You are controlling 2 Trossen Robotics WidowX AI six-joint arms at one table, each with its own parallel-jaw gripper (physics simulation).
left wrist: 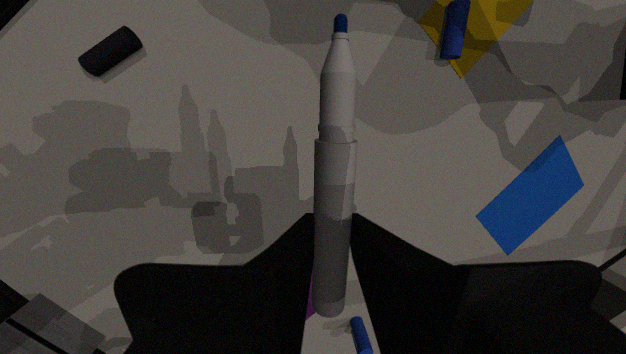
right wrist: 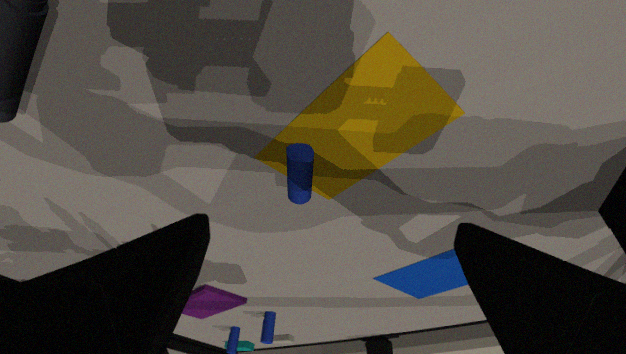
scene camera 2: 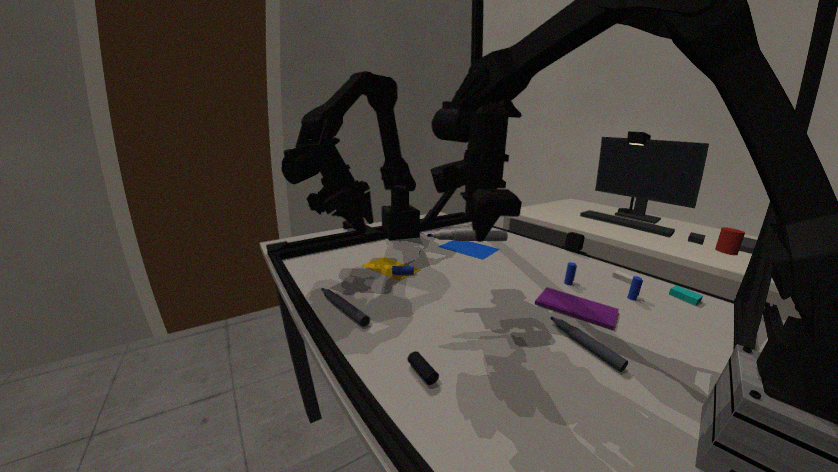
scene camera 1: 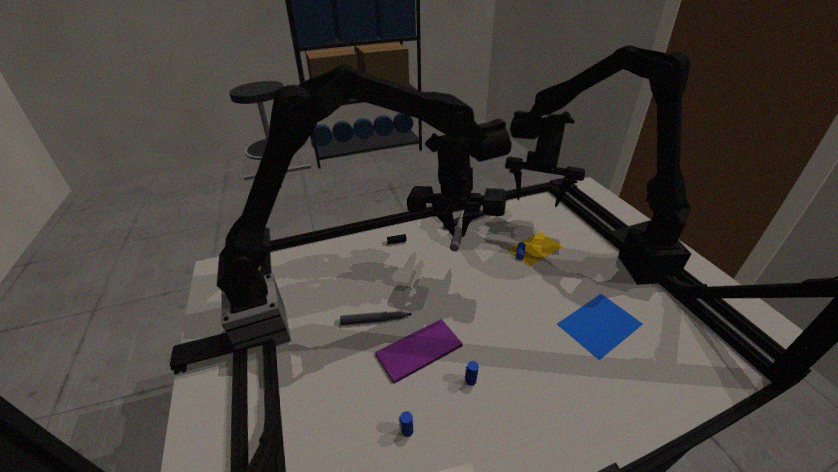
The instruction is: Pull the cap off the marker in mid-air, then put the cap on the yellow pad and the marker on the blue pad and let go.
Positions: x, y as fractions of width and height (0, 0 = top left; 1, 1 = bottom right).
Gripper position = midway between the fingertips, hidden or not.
My left gripper shows in the left wrist view (0.53, 0.63), in scene camera 2 (0.57, 0.51) and in scene camera 1 (0.55, 0.50); in the right wrist view it is out of frame.
